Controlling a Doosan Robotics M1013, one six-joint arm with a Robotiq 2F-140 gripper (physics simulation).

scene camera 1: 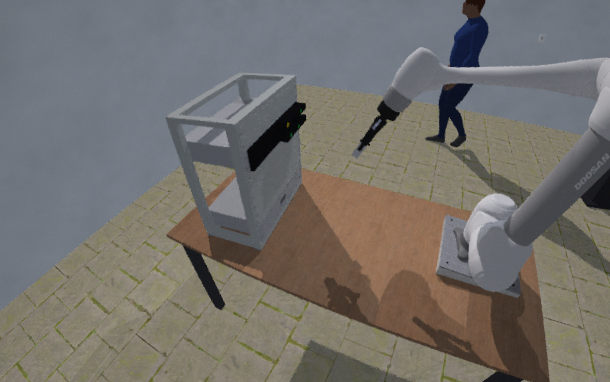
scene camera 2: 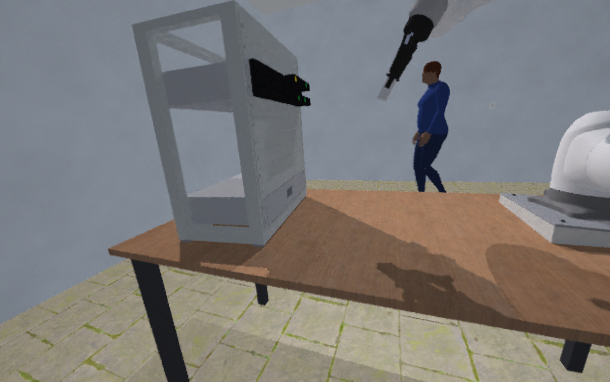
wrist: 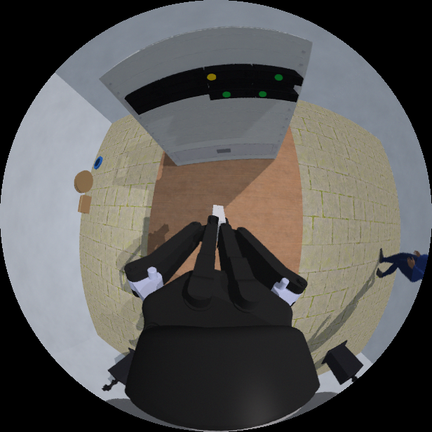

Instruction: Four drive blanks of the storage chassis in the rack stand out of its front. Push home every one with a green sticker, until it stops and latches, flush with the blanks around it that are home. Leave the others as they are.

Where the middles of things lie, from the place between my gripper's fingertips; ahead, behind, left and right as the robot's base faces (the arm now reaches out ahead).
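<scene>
As for the yellow-stickered blank (wrist: pixel 227 71), my gripper is 80 mm to the left of it, 90 mm below it and 330 mm short of it.
</scene>
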